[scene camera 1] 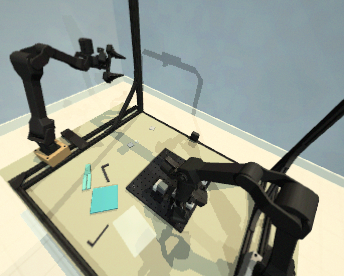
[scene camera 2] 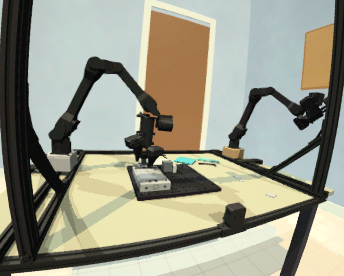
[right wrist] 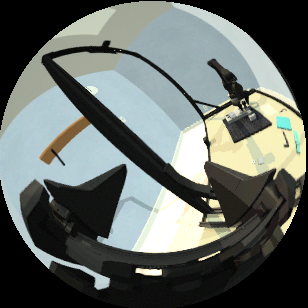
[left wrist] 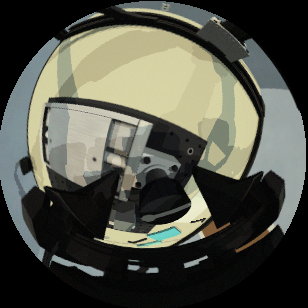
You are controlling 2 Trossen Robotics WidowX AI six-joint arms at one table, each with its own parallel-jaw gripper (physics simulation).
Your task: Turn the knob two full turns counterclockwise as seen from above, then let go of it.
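Frame: origin at the left arm's base, x left, y back, z up, level; millimetres.
Seen in the pictures: left gripper, fingertip midpoint: [scene camera 2: 142, 165] [right wrist: 245, 107] [left wrist: 155, 171]; right gripper, fingertip midpoint: [scene camera 1: 125, 66] [scene camera 2: 318, 112] [right wrist: 166, 166]; left arm's base at its link origin: [scene camera 2: 61, 152] [right wrist: 231, 93]; right arm's base at its link origin: [scene camera 1: 50, 148] [scene camera 2: 233, 147].
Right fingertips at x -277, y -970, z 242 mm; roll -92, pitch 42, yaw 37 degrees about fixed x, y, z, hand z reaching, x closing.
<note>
Pixels of each thing's top centre, then the offset from my right fingertips to it. "pt": a spot on its surface instead.
- knob at its top centre: [left wrist: 166, 212] dx +268, dy +635, dz -234 mm
- silver device at its top centre: [left wrist: 67, 148] [scene camera 2: 149, 173] [right wrist: 234, 112] dx +158, dy +624, dz -281 mm
- grey block at a spot on its surface: [scene camera 2: 167, 166] pt dx +243, dy +536, dz -284 mm
- teal square at a spot on its surface: [scene camera 1: 105, 199] [scene camera 2: 184, 159] pt dx +450, dy +385, dz -313 mm
- teal tool at its top centre: [scene camera 1: 86, 175] dx +444, dy +230, dz -310 mm
- white sheet at its top centre: [left wrist: 196, 207] [scene camera 1: 134, 228] dx +441, dy +558, dz -317 mm
The knob [left wrist: 165, 194] is a round black disc with a pale pointer line across it, on a small bracket beside the silver device [left wrist: 75, 135] [scene camera 2: 151, 179]. My left gripper [left wrist: 155, 171] is open and points down, low over the board, with the knob showing between its two fingers in the left wrist view. Whether the fingertips touch the knob cannot be told. In the scene cameras the left arm and fingers largely hide the knob. My right gripper [scene camera 1: 123, 67] [right wrist: 166, 166] is open and empty, raised high and well away from the knob.
The perforated black board [scene camera 1: 145, 185] [scene camera 2: 195, 182] carries the silver device and a grey block [scene camera 1: 160, 187] [scene camera 2: 167, 166]. A teal square [scene camera 1: 105, 199] [scene camera 2: 185, 160], a teal tool [scene camera 1: 87, 177], two black L-shaped keys and a white sheet [scene camera 1: 134, 235] lie on the table. Dark frame posts rise around it.
</note>
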